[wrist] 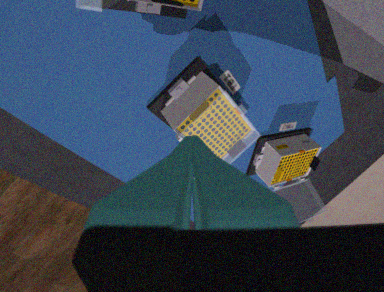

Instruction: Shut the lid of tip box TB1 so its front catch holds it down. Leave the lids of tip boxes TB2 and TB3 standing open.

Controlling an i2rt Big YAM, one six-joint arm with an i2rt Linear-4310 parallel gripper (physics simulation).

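Frame: origin at the arm's base, x right, y up, z back, level; centimetres.
Where they show: gripper, between the fingertips: [191, 146].
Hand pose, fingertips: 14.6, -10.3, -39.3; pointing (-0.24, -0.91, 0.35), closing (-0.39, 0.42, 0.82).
Things, the pixels of their top centre, and the offset from my fingertips, as dx, dy, dz. "pt": a spot on its surface instead. Level surfaces: height alone.
- Tip box TB1, centre of its top: [230, 130] -18.4, -16.2, +6.2
- clear lid, a spot on its surface: [252, 134] pt -22.1, -16.3, +9.2
- Tip box TB2, centre of its top: [299, 164] -40.9, -17.4, +17.3
- tip box, a spot on its surface: [150, 7] pt -0.2, -22.1, +5.5
- blue surface, height of its surface: dy -24.0
Tip box TB1 [191, 101] is in the upper middle of the wrist view, turned at an angle, with its TB1 tag [230, 81] beside it. Its yellow rack [217, 122] looks pale, as if seen through the clear lid [252, 134]; the lid's exact angle and whether the front catch holds it cannot be told. Tip box TB2 [270, 162] is at the right, its clear lid [300, 197] standing open beyond the rack. My gripper [191, 146] is shut and empty; its tips overlap TB1's lower left edge in view, and their height above it is unclear.
Another tip box [150, 7], with no readable tag, is cut off by the top edge; its lid state is unclear. The boxes are on a blue surface [65, 75] with a dark grey border [40, 155]. Wood [30, 220] shows at lower left.
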